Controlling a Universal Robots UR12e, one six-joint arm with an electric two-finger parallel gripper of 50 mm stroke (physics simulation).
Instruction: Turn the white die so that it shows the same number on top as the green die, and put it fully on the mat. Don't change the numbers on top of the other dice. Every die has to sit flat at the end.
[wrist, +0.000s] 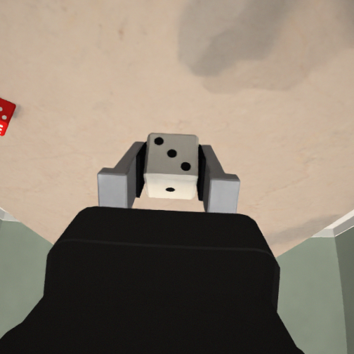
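Observation:
The white die (172, 162) is held between the two black finger pads of my gripper (171, 160), near the middle of the wrist view. One of its faces shows three black dots in a diagonal line, and the face nearer the gripper body shows a single dot. My gripper is shut on the white die. How high the die is above the table is hard to tell. The green die and the mat do not show in this view.
A red die (5, 114) is partly in view at the left edge, on the beige table top (90, 65). A grey shadow falls on the table at the upper right. The table's edge and a green-grey surface show at both lower corners.

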